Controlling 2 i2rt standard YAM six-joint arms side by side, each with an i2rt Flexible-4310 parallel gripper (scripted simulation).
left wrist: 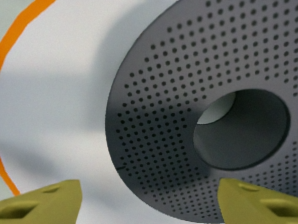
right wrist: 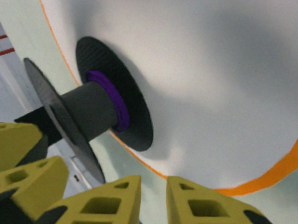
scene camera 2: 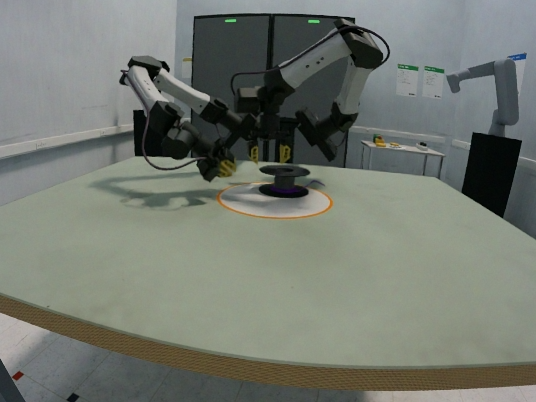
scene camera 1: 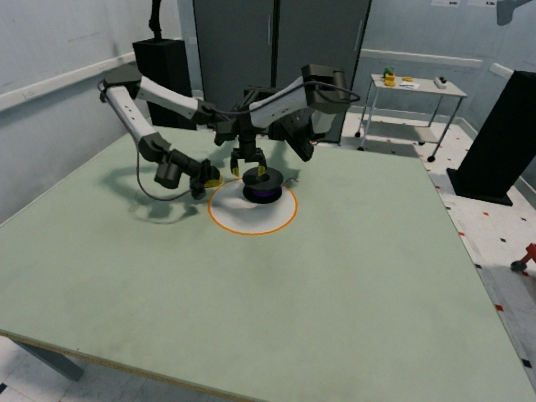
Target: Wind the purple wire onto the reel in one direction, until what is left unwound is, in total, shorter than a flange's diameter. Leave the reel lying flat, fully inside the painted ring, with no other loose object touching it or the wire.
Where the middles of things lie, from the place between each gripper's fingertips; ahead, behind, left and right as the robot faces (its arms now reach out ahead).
I see the black reel (scene camera 1: 272, 179) 40 mm behind my left hand (scene camera 2: 269, 164), 40 mm to the left of it and 60 mm below it.
I see the black reel 9 cm behind my right hand (scene camera 2: 233, 172), 14 cm to the left of it and 4 cm below it.
